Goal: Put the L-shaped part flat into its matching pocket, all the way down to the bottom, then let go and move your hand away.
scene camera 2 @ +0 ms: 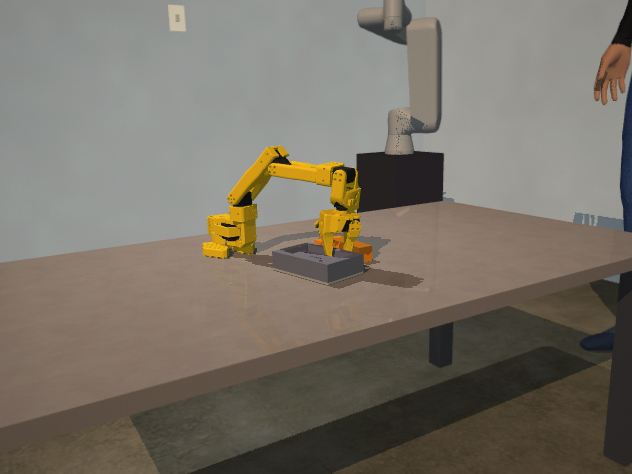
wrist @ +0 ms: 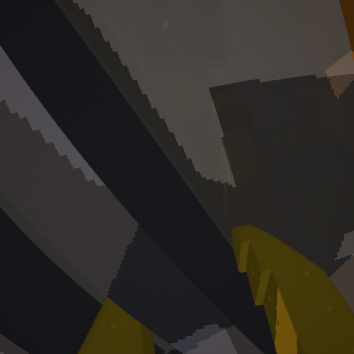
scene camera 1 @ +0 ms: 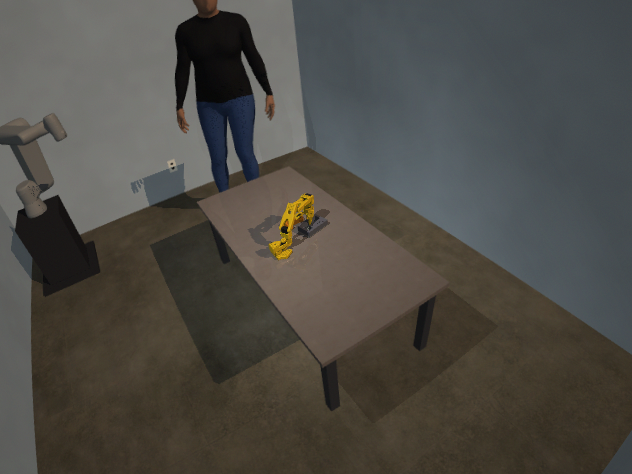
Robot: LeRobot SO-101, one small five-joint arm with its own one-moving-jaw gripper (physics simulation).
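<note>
The dark grey tray with the pocket (scene camera 1: 319,226) (scene camera 2: 301,264) stands on the table. The orange L-shaped part (scene camera 2: 363,251) (wrist: 349,14) lies on the table behind the tray, partly hidden by the tray and the gripper in scene camera 2. My gripper (scene camera 2: 339,252) (wrist: 172,267) points down at the tray's back wall, one jaw inside the tray and the other outside. It is shut on that wall, whose dark side and grey top run diagonally between the jaws in the wrist view. The orange part is apart from the jaws. The pocket's floor is mostly hidden.
The yellow arm's base (scene camera 1: 280,251) (scene camera 2: 232,237) stands on the table (scene camera 1: 352,301) (scene camera 2: 153,326), to the left of the tray in scene camera 2. A person (scene camera 1: 219,61) stands beyond the table. A grey robot arm (scene camera 1: 33,153) (scene camera 2: 423,76) stands on a dark pedestal (scene camera 1: 53,244) (scene camera 2: 398,181).
</note>
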